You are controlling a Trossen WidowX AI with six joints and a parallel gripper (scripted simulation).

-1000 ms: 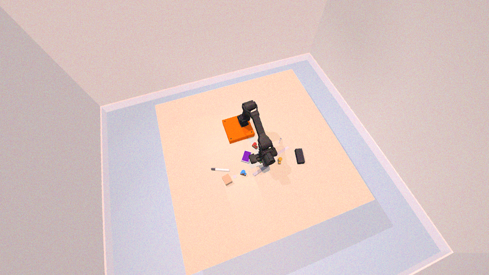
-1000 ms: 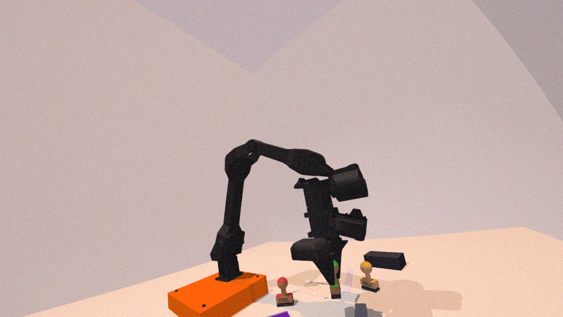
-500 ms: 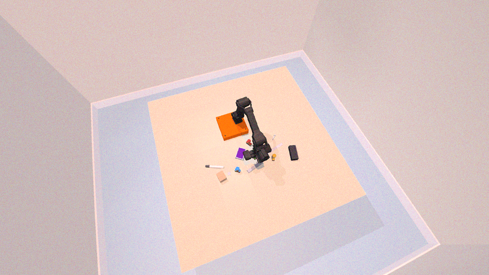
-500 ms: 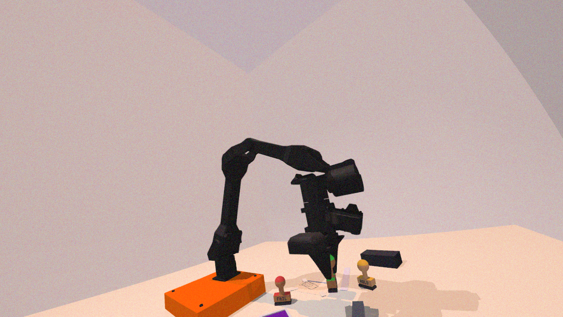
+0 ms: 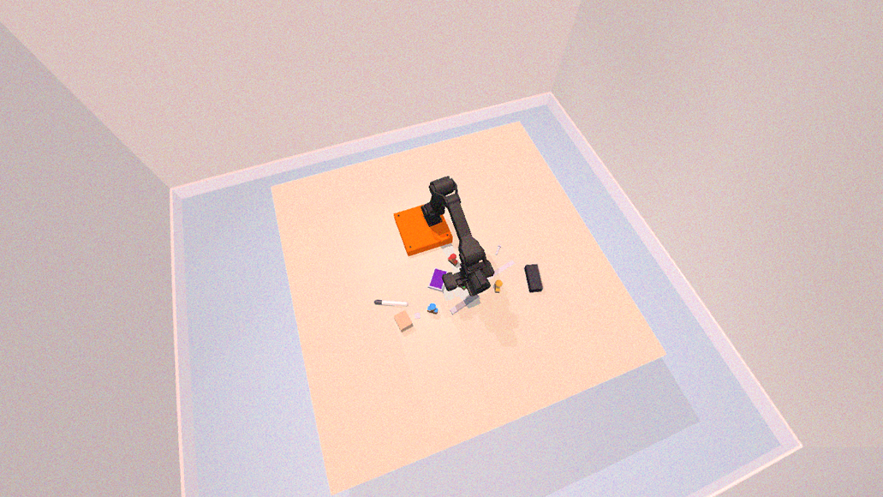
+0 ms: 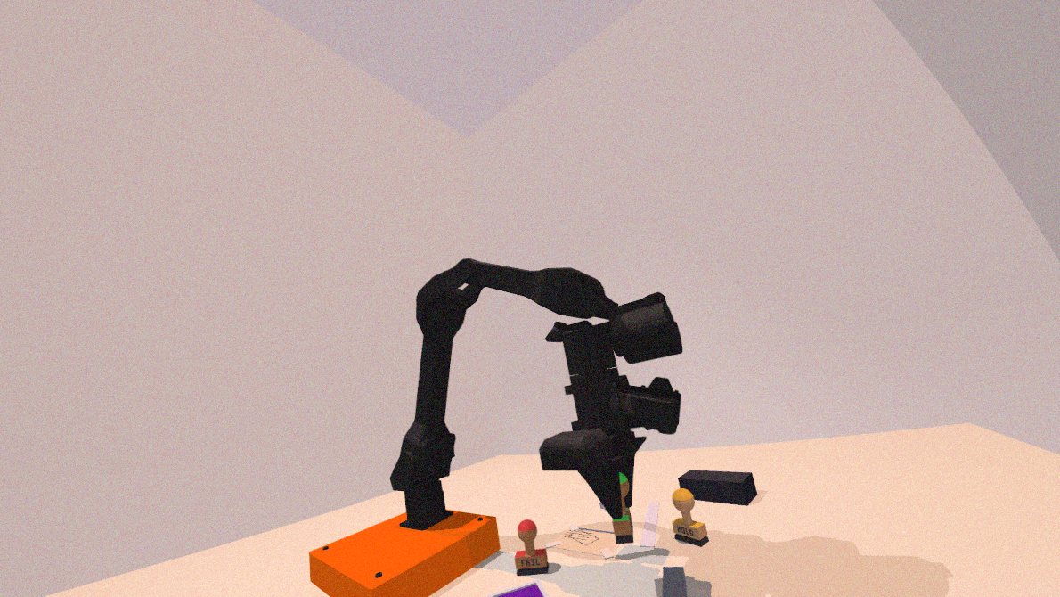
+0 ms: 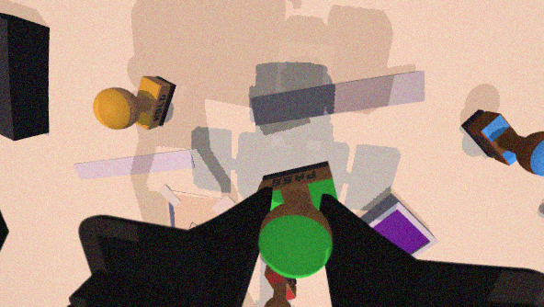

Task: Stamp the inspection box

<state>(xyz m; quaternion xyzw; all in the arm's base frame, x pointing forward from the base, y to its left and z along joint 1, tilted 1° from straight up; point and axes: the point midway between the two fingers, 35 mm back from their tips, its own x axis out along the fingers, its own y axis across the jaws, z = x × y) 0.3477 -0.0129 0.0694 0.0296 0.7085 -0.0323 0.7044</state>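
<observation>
The purple ink pad is 9 cm behind my gripper tip, 8 cm to the right of it and 8 cm below it. The rest, counted from my gripper tip: red-topped stamp 14 cm behind, 7 cm below, 1 cm to the left; yellow-knobbed HOLD stamp 12 cm to the left, 6 cm below, 4 cm ahead; green-knobbed stamp right at my gripper tip.
</observation>
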